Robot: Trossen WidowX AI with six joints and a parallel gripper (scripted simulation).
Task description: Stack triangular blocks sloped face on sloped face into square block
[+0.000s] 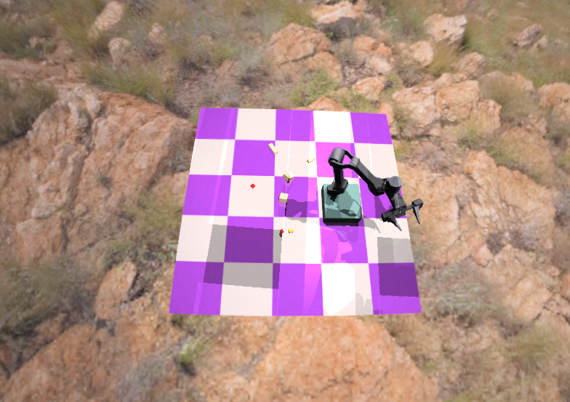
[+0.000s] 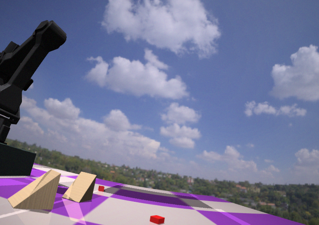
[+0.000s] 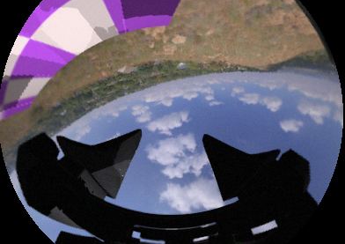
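Right now my gripper tip is 51 cm short of the square block, 41 cm to the left of it and 37 cm above it. Round my gripper tip: red cube (55 cm ahead, 9 cm to the right, 38 cm below); yellow piece (49 cm ahead, 9 cm to the right, 38 cm below); tan piece (60 cm ahead, 62 cm to the right, 38 cm below).
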